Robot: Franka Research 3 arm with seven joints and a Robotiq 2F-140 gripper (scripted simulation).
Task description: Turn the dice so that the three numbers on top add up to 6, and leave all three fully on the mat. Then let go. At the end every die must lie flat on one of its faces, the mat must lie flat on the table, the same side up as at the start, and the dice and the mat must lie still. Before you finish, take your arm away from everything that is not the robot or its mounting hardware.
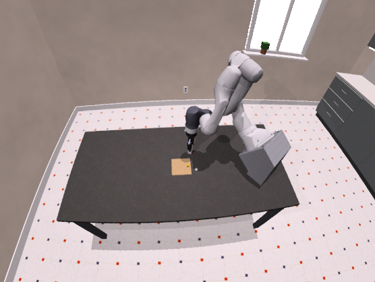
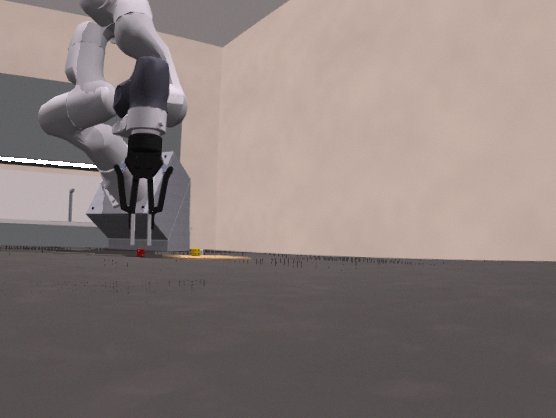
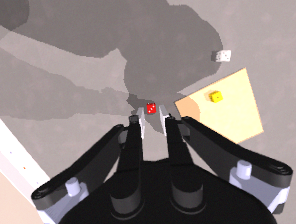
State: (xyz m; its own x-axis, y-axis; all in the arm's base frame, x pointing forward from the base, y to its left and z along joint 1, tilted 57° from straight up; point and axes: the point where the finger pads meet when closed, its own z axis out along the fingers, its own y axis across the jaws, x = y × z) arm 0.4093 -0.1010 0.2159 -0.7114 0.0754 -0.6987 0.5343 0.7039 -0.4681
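The red die is 50 mm below my hand and 10 mm behind it. The rest, counted from my hand: tan mat 110 mm ahead, 90 mm to the left, 50 mm below; then yellow die 100 mm to the left, 60 mm ahead, 40 mm below; then white die 160 mm to the left, 50 mm below, 10 mm ahead.
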